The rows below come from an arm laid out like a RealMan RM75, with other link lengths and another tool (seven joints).
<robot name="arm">
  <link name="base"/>
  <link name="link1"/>
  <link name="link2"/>
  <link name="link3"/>
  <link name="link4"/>
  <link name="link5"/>
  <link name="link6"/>
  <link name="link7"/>
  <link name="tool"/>
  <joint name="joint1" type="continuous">
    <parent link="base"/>
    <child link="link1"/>
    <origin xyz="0 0 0.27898" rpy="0 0 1.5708"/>
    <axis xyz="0 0 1"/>
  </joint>
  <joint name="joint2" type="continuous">
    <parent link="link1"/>
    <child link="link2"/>
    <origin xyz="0 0 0" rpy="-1.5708 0 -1.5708"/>
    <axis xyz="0 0 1"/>
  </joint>
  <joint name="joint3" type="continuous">
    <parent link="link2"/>
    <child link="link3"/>
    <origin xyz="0 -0.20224 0" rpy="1.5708 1.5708 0"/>
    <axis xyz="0 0 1"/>
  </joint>
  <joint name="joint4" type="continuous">
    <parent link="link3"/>
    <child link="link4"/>
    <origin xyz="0 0 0" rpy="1.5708 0 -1.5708"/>
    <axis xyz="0 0 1"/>
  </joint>
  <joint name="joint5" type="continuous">
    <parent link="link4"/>
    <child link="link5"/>
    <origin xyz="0 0.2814 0" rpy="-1.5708 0 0"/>
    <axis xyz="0 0 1"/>
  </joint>
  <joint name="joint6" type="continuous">
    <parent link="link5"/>
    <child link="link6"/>
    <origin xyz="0 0 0" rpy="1.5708 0 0"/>
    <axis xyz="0 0 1"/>
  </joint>
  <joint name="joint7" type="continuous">
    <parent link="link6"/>
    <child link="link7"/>
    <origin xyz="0 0.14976 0" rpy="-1.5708 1.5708 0"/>
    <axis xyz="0 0 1"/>
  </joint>
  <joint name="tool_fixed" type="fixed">
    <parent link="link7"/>
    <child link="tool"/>
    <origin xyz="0.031 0.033 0.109" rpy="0 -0.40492 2.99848"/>
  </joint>
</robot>
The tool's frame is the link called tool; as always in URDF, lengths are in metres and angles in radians. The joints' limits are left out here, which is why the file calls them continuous.
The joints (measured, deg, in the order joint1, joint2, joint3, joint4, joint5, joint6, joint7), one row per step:
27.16 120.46 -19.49 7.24 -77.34 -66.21 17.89
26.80 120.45 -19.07 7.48 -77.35 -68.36 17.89
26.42 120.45 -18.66 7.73 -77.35 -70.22 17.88
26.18 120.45 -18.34 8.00 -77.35 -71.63 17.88
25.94 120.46 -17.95 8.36 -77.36 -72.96 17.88
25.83 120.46 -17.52 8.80 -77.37 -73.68 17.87
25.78 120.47 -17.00 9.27 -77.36 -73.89 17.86
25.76 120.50 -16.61 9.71 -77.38 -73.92 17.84
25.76 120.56 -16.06 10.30 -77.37 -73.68 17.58
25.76 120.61 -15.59 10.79 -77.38 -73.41 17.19
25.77 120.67 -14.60 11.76 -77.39 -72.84 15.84
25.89 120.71 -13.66 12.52 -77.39 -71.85 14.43
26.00 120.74 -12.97 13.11 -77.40 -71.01 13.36
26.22 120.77 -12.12 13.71 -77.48 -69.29 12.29
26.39 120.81 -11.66 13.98 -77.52 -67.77 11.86
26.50 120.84 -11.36 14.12 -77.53 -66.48 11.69
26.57 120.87 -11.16 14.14 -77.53 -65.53 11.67
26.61 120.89 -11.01 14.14 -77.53 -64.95 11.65
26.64 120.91 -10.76 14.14 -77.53 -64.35 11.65
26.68 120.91 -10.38 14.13 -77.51 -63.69 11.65
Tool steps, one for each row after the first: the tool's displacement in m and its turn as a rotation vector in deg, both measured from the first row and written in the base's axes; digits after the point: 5 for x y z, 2 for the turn. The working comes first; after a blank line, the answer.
Tool pose at each row, in the base's axes (x y z in m, rotation vector in deg; the steps are taken from these numbers as rounded here):
0.36487 0.41539 -0.09046 -41.33 100.61 90.84
0.35899 0.41476 -0.08610 -41.01 100.18 93.20
0.35441 0.41356 -0.08226 -40.56 99.80 95.22
0.35049 0.41260 -0.07966 -40.20 99.56 96.79
0.34676 0.41132 -0.07755 -39.68 99.39 98.28
0.34444 0.41032 -0.07701 -39.04 99.44 99.18
0.34368 0.40950 -0.07756 -38.17 99.63 99.60
0.34307 0.40857 -0.07905 -37.48 99.94 99.76
0.34311 0.40744 -0.08154 -36.63 100.23 99.65
0.34333 0.40652 -0.08368 -36.06 100.35 99.44
0.34406 0.40510 -0.08707 -35.42 100.05 98.87
0.34594 0.40468 -0.09035 -35.05 99.66 97.87
0.34733 0.40429 -0.09331 -34.82 99.45 97.00
0.35090 0.40393 -0.09849 -34.45 99.59 95.25
0.35447 0.40344 -0.10291 -34.10 99.99 93.71
0.35792 0.40277 -0.10647 -33.71 100.42 92.39
0.36072 0.40232 -0.10877 -33.38 100.75 91.44
0.36250 0.40209 -0.11003 -33.16 100.91 90.87
0.36451 0.40194 -0.11106 -32.79 101.07 90.32
0.36699 0.40211 -0.11158 -32.26 101.16 89.77

-0.00588 -0.00063 0.00436 1.23 1.14 1.06
-0.01046 -0.00183 0.00820 2.34 2.17 1.86
-0.01438 -0.00279 0.01080 3.15 3.01 2.49
-0.01811 -0.00407 0.01291 3.93 3.91 2.99
-0.02043 -0.00507 0.01345 4.41 4.65 3.10
-0.02119 -0.00589 0.01290 4.70 5.28 2.82
-0.02180 -0.00682 0.01141 4.78 5.78 2.52
-0.02176 -0.00795 0.00892 4.82 6.17 1.96
-0.02154 -0.00887 0.00678 4.85 6.31 1.49
-0.02081 -0.01029 0.00339 5.05 6.01 0.73
-0.01893 -0.01071 0.00011 5.06 5.34 -0.14
-0.01754 -0.01110 -0.00285 4.96 4.80 -0.81
-0.01397 -0.01146 -0.00803 4.38 4.03 -2.04
-0.01040 -0.01195 -0.01245 3.69 3.54 -3.10
-0.00695 -0.01262 -0.01601 3.06 3.21 -4.05
-0.00415 -0.01307 -0.01831 2.60 3.01 -4.76
-0.00237 -0.01330 -0.01957 2.36 2.87 -5.20
-0.00036 -0.01345 -0.02060 2.17 2.80 -5.73
0.00212 -0.01328 -0.02112 2.07 2.74 -6.37

